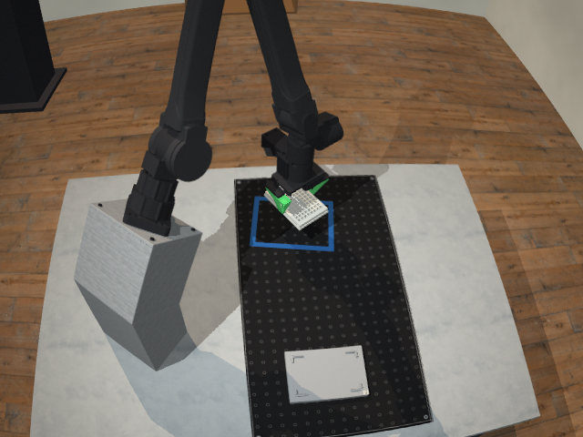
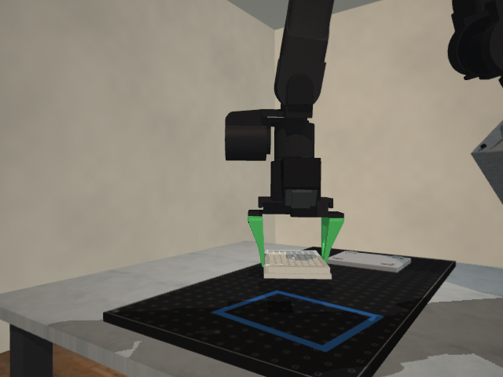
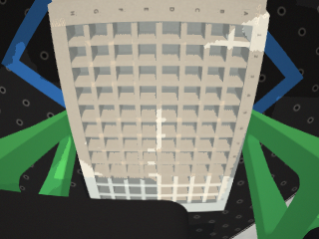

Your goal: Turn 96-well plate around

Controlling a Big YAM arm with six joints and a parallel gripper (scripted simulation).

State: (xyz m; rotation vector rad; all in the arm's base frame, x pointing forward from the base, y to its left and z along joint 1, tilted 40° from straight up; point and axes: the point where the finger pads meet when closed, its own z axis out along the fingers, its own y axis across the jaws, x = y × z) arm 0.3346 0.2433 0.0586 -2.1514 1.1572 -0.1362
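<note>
The grey plate nest N1 lies 7 cm ahead of my hand, 40 cm to the right of it and 7 cm below it. Also, from my hand: A1 mark: 15 cm ahead, 45 cm to the right, 7 cm below; white 96-well plate: right at my hand.
</note>
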